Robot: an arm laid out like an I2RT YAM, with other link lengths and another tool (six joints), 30 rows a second.
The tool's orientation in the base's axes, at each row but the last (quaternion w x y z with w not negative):
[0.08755 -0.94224 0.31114 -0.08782]
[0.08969 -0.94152 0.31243 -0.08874]
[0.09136 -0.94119 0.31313 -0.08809]
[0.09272 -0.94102 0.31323 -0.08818]
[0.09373 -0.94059 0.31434 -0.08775]
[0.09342 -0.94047 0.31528 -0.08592]
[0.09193 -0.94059 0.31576 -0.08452]
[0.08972 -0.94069 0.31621 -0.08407]
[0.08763 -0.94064 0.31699 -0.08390]
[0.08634 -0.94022 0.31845 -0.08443]
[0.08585 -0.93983 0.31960 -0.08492]
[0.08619 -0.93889 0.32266 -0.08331]
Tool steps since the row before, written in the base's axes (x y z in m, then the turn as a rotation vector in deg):
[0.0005 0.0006 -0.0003 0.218 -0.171 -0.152]
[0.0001 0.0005 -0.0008 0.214 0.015 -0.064]
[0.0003 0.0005 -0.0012 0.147 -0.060 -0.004]
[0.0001 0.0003 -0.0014 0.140 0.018 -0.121]
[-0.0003 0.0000 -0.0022 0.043 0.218 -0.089]
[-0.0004 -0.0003 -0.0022 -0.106 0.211 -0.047]
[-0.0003 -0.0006 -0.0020 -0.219 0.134 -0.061]
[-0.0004 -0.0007 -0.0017 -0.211 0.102 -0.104]
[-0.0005 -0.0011 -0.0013 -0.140 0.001 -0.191]
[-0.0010 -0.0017 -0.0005 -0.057 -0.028 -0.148]
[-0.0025 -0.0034 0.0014 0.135 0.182 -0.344]
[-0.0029 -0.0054 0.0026 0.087 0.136 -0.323]
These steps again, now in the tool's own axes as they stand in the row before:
[0.0000 -0.0007 0.0005 0.258 0.044 0.176]
[-0.0003 -0.0003 0.0009 0.153 -0.120 0.111]
[-0.0002 -0.0003 0.0013 0.152 -0.036 0.030]
[-0.0003 0.0000 0.0014 0.086 -0.067 0.151]
[-0.0005 0.0007 0.0021 -0.108 -0.175 0.122]
[-0.0004 0.0010 0.0020 -0.217 -0.093 0.048]
[-0.0001 0.0011 0.0018 -0.260 0.035 0.028]
[-0.0001 0.0012 0.0015 -0.239 0.065 0.067]
[0.0001 0.0014 0.0010 -0.130 0.122 0.156]
[0.0002 0.0020 0.0001 -0.043 0.087 0.128]
[0.0003 0.0038 -0.0023 -0.043 -0.147 0.382]
[0.0014 0.0054 -0.0037 -0.049 -0.087 0.347]

